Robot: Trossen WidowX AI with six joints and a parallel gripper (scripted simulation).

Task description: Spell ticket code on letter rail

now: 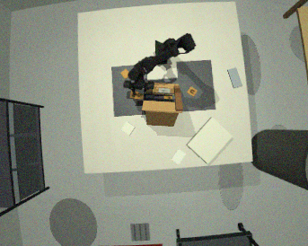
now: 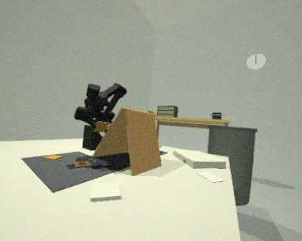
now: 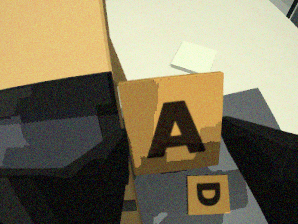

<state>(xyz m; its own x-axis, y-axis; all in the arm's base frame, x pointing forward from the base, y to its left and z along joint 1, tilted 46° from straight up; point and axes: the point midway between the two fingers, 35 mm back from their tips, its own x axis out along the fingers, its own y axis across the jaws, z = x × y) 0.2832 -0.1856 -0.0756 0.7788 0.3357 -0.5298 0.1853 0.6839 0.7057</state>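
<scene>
My gripper tip is 170 mm to the right of the white ticket, 80 mm above it and 30 mm past it. Round my gripper tip: dark mat: 180 mm to the left, 170 mm below, 110 mm behind; white card: 190 mm ahead, 170 mm below, 130 mm to the right; white box: 460 mm to the left, 360 mm ahead, 160 mm below.
</scene>
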